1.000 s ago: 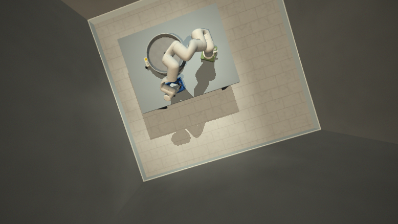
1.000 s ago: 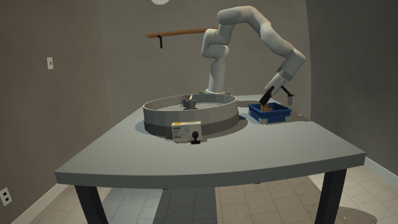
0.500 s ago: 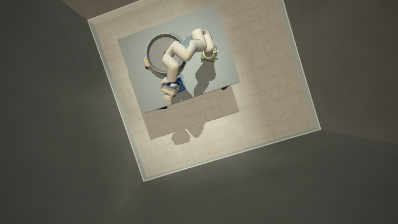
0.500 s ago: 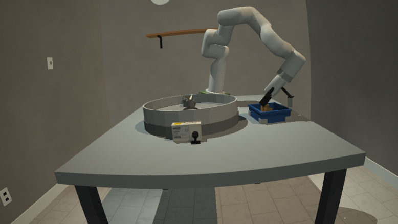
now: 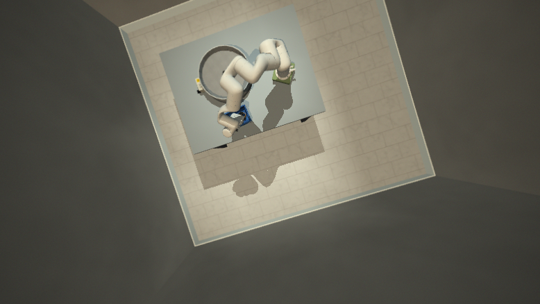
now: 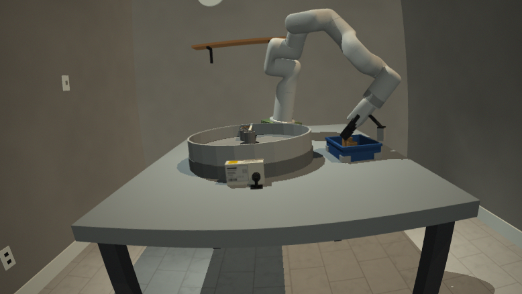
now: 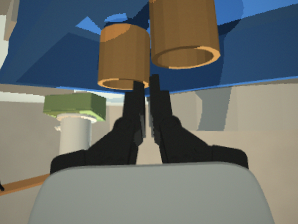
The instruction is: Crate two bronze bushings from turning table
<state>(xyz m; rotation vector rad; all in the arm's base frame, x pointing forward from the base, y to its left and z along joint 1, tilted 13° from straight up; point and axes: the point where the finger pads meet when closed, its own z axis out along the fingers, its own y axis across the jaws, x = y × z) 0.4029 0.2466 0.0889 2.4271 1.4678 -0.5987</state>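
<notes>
Right now my hand is 3 cm short of the blue crate, 2 cm to the right of it and 4 cm above it.
</notes>
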